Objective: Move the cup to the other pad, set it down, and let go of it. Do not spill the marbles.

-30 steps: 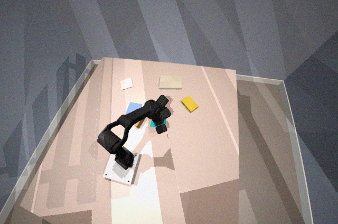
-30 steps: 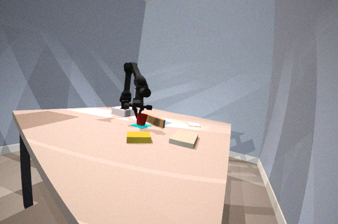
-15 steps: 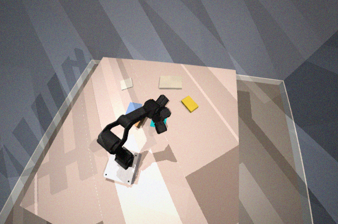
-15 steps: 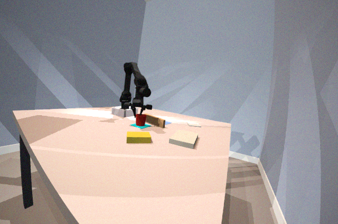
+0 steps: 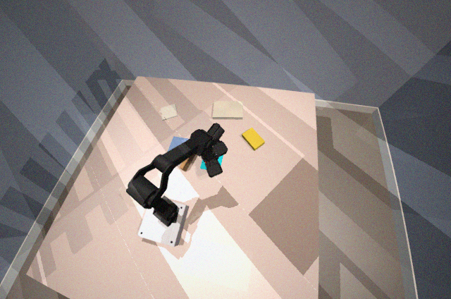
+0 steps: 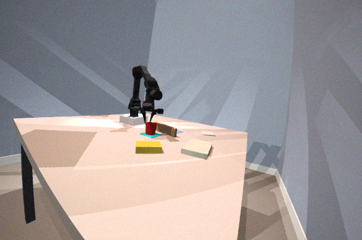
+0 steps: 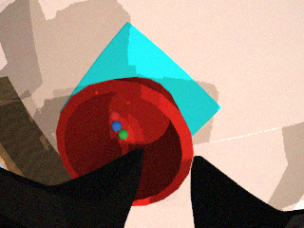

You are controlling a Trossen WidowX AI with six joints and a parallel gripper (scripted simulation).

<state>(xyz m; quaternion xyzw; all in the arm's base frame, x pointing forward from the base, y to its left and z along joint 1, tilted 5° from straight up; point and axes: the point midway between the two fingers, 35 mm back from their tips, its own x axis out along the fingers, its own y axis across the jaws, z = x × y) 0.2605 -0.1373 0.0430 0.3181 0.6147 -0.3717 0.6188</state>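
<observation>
Now: the red cup 2 cm ahead of my gripper tip, 1 cm to the left of it and 3 cm below it. The rest, counted from my gripper tip: wooden bar: 6 cm ahead, 12 cm to the left, 5 cm below; then blue marble: 3 cm ahead, 3 cm to the left, 5 cm below; then cyan pad: 3 cm ahead, 1 cm to the left, 8 cm below.
</observation>
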